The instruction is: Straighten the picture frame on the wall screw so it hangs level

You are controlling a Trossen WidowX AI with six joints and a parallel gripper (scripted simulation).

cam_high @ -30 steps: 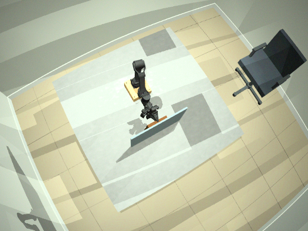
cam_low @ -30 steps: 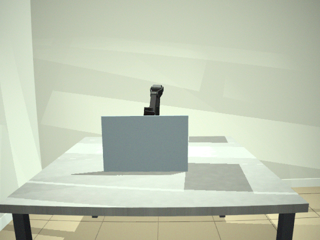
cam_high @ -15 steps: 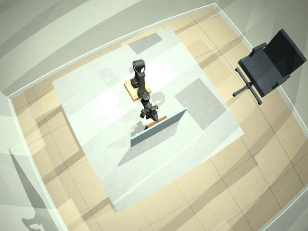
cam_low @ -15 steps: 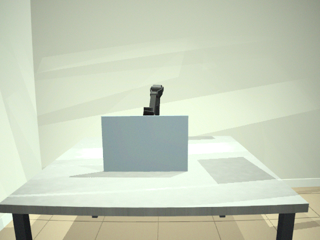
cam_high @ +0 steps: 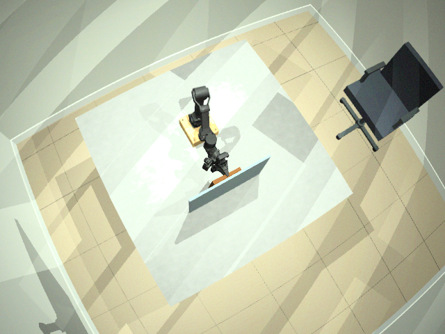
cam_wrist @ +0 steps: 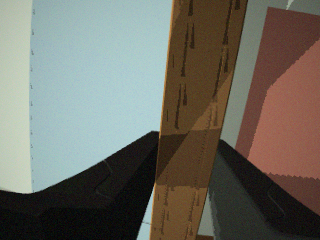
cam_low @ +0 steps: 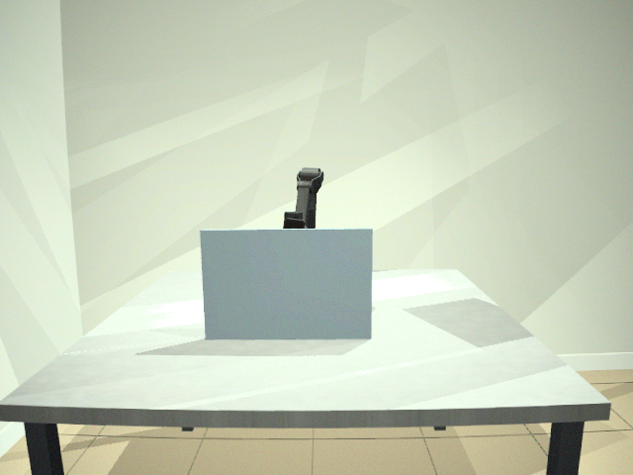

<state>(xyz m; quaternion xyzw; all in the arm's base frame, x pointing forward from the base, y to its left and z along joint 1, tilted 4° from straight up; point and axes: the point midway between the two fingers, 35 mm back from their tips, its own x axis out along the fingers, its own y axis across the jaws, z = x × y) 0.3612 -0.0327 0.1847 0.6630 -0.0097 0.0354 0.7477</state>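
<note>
Now: gripper tip 5 cm above the picture frame, 1 cm to the left of it and 1 cm short of it. From my gripper tip the other things lie so: wall panel 8 cm below, 2 cm ahead.
</note>
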